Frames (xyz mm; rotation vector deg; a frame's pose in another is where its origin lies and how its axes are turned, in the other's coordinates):
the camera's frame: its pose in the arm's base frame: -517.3 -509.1 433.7 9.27 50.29 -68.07
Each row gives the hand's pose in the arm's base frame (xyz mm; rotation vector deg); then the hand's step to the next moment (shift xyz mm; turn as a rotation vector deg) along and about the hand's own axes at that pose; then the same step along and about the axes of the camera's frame.
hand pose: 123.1 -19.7 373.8 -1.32 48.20 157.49
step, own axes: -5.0 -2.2 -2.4 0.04 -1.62 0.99
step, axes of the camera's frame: 2.9 5.0 1.3 -1.28 1.14 -0.82
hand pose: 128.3 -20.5 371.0 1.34 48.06 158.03
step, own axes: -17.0 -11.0 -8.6 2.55 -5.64 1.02
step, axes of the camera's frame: 10.0 19.6 1.2 -2.70 2.21 -5.21
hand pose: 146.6 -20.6 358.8 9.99 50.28 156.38
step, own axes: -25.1 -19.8 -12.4 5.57 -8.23 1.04
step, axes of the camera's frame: 16.5 29.9 -2.6 -4.13 1.85 -8.91
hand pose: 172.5 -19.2 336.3 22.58 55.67 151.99
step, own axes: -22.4 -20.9 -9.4 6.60 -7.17 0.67
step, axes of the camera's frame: 16.8 26.5 -6.5 -4.19 0.33 -8.82
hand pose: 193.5 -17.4 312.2 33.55 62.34 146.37
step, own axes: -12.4 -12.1 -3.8 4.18 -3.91 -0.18
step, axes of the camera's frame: 10.2 13.7 -4.6 -2.16 -0.45 -5.29
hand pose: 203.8 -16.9 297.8 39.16 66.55 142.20
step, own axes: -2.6 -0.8 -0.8 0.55 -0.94 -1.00
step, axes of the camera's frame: 2.3 1.6 0.4 0.51 -0.34 -1.34
